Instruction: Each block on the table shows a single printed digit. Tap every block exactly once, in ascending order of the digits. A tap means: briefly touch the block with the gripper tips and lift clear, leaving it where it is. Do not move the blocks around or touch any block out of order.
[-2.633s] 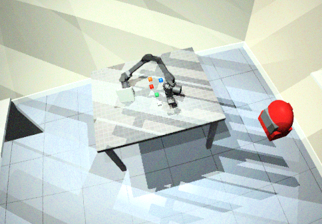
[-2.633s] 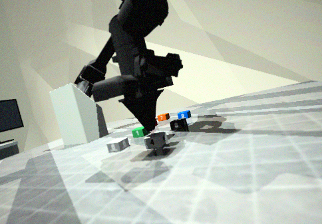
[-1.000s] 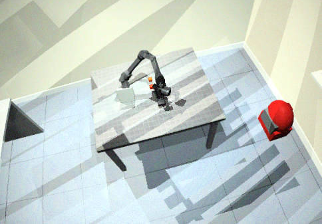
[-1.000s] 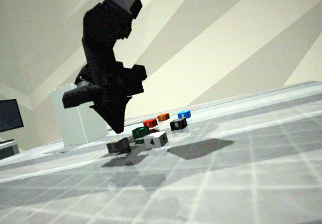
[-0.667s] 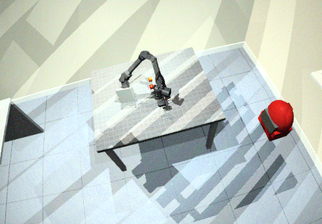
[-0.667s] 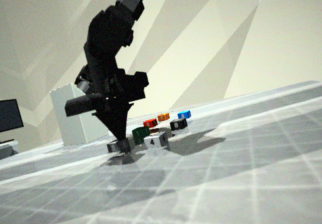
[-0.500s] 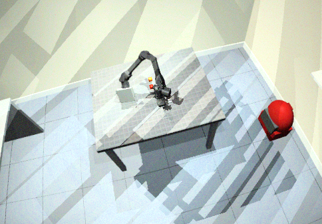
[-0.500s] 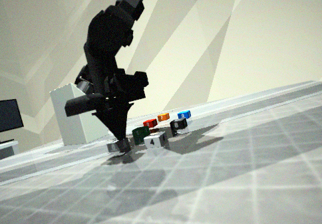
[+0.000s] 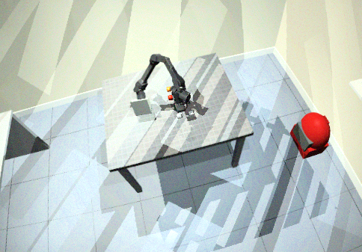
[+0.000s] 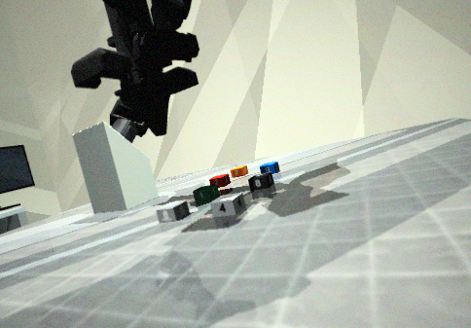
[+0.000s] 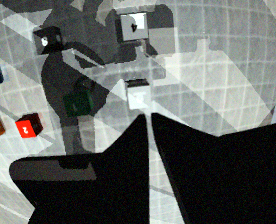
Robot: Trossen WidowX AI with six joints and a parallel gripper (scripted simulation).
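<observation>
The orange block is 290 mm to the left of my gripper tip, 110 mm below it and 40 mm behind it. The rest, counted from my gripper tip: grey block: 110 mm below, 10 mm behind; green block: 110 mm below, 100 mm to the left, 20 mm behind; white block marked 4: 110 mm below, 80 mm ahead.
</observation>
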